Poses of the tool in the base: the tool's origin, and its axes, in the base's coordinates. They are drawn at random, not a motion.
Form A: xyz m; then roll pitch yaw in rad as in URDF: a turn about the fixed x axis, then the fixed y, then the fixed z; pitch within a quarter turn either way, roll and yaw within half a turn.
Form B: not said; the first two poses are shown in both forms.
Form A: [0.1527, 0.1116, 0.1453, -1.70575, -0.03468, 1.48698]
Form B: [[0.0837, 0.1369, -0.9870, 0.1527], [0.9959, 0.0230, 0.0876, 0.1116], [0.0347, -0.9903, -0.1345, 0.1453], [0, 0, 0, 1]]
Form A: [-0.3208, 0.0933, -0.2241, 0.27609, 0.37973, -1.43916]
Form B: [[0.1219, 0.9671, -0.2234, -0.3208], [-0.9207, 0.0261, -0.3893, 0.0933], [-0.3707, 0.2532, 0.8936, -0.2241], [0, 0, 0, 1]]
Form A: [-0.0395, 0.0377, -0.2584, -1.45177, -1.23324, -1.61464]
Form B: [[-0.0145, 0.0776, 0.9969, -0.0395], [-0.3309, -0.9412, 0.0684, 0.0377], [0.9436, -0.3288, 0.0393, -0.2584], [0, 0, 0, 1]]
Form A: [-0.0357, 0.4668, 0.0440, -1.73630, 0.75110, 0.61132]
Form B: [[0.5986, -0.4567, -0.6582, -0.0357], [0.4195, -0.5212, 0.7432, 0.4668], [-0.6824, -0.7210, -0.1204, 0.0440], [0, 0, 0, 1]]
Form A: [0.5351, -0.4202, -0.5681, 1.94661, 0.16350, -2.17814]
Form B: [[-0.5631, -0.3878, -0.7298, 0.5351], [-0.8102, 0.0851, 0.5799, -0.4202], [-0.1628, 0.9178, -0.3621, -0.5681], [0, 0, 0, 1]]
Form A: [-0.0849, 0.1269, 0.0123, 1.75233, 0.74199, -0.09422]
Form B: [[0.7339, 0.6447, -0.2140, -0.0849], [-0.0693, -0.2423, -0.9677, 0.1269], [-0.6758, 0.7250, -0.1331, 0.0123], [0, 0, 0, 1]]
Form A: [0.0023, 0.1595, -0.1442, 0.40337, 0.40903, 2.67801]
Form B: [[-0.8207, -0.5509, -0.1517, 0.0023], [0.4103, -0.7529, 0.5147, 0.1595], [-0.3977, 0.3601, 0.8439, -0.1442], [0, 0, 0, 1]]
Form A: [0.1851, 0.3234, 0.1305, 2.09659, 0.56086, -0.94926]
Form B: [[0.4931, -0.1401, -0.8586, 0.1851], [-0.6884, -0.6663, -0.2866, 0.3234], [-0.5319, 0.7324, -0.4250, 0.1305], [0, 0, 0, 1]]
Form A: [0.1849, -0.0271, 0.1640, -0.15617, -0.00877, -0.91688]
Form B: [[0.6083, 0.7849, 0.1182, 0.1849], [-0.7937, 0.5998, 0.1015, -0.0271], [0.0088, -0.1555, 0.9878, 0.1640], [0, 0, 0, 1]]
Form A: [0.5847, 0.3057, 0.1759, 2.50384, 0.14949, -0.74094]
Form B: [[0.7296, -0.4769, -0.4902, 0.5847], [-0.6675, -0.6527, -0.3585, 0.3057], [-0.1489, 0.5888, -0.7945, 0.1759], [0, 0, 0, 1]]
